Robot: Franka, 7 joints.
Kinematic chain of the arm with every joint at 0, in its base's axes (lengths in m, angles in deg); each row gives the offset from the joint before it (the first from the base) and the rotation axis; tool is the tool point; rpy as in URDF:
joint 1: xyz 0 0 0.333 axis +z
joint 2: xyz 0 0 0 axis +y
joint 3: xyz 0 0 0.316 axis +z
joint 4: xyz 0.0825 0 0 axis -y
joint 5: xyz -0.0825 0 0.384 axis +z
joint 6: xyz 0 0 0 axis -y
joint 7: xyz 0.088 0 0 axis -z
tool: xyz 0 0 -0.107 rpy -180 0 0
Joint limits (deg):
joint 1: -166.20..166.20
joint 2: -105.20..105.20
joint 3: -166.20..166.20
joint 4: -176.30..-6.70
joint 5: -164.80..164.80
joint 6: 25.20..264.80
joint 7: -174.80..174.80
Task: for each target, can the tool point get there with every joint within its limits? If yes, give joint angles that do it. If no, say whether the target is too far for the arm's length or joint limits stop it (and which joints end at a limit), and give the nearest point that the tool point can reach.
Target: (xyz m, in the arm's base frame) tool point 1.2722 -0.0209 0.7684
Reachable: no: too far | nearest point 0.8116 -0.0133 0.6108 | short by 0.487 m
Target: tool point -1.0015 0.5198 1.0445
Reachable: no: too far | nearest point -0.6441 0.3343 0.7906 | short by 0.476 m
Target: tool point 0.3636 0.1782 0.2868
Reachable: yes | joints 129.60 44.14 -102.81 -151.70 82.56 118.06 27.56
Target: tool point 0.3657 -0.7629 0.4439
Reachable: yes | joints 133.63 -86.35 70.34 -31.25 117.25 125.49 120.90
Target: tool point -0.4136 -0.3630 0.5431
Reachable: yes | joints -56.88 -36.26 -69.76 -121.33 53.75 147.18 -88.53
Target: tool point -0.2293 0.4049 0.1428
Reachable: yes | joints -125.20 -64.18 -135.06 -137.23 117.27 70.46 8.00
